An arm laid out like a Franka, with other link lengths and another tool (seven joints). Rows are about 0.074 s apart.
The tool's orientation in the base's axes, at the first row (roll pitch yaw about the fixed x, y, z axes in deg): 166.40, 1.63, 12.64
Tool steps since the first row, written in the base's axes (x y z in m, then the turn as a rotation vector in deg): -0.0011, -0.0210, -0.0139, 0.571, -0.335, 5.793; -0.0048, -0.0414, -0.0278, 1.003, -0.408, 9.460; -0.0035, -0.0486, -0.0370, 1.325, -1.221, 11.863; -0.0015, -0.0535, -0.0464, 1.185, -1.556, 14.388; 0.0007, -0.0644, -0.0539, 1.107, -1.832, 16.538
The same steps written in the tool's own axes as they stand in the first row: -0.0053, 0.0164, 0.0184, 0.319, 1.804, -5.535; -0.0129, 0.0316, 0.0366, 0.620, 2.830, -9.070; -0.0130, 0.0366, 0.0473, 0.688, 4.235, -11.206; -0.0118, 0.0394, 0.0576, 0.406, 5.115, -13.583; -0.0119, 0.0485, 0.0676, 0.209, 5.865, -15.609
